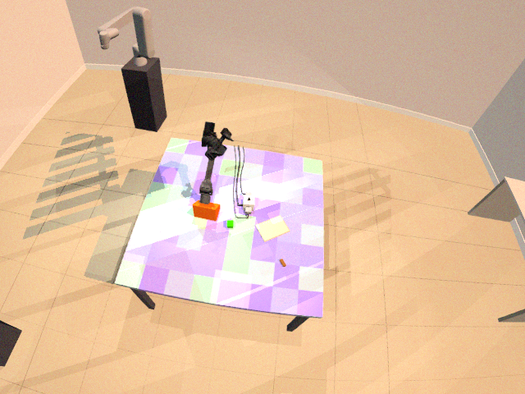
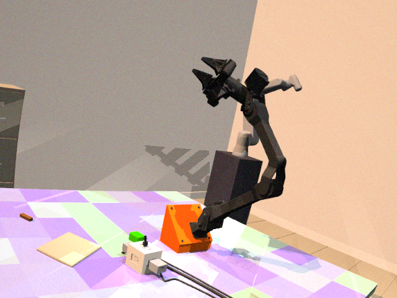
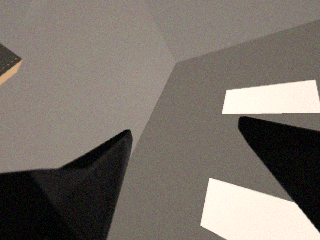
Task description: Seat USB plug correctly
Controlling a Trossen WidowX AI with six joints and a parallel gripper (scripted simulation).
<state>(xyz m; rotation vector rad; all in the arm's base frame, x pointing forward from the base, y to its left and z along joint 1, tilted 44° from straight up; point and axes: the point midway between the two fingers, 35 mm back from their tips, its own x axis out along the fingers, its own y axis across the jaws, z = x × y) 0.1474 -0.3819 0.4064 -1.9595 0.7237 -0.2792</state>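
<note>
Right now the dark USB plug is 560 mm below my gripper tip, 130 mm ahead of it and 110 mm to the left of it. The rest, counted from my gripper tip: small green block 630 mm below, 80 mm to the right, 50 mm ahead; flat tan board 640 mm below, 330 mm ahead, 30 mm to the right; socket 580 mm below, 130 mm ahead, 110 mm to the left.
</note>
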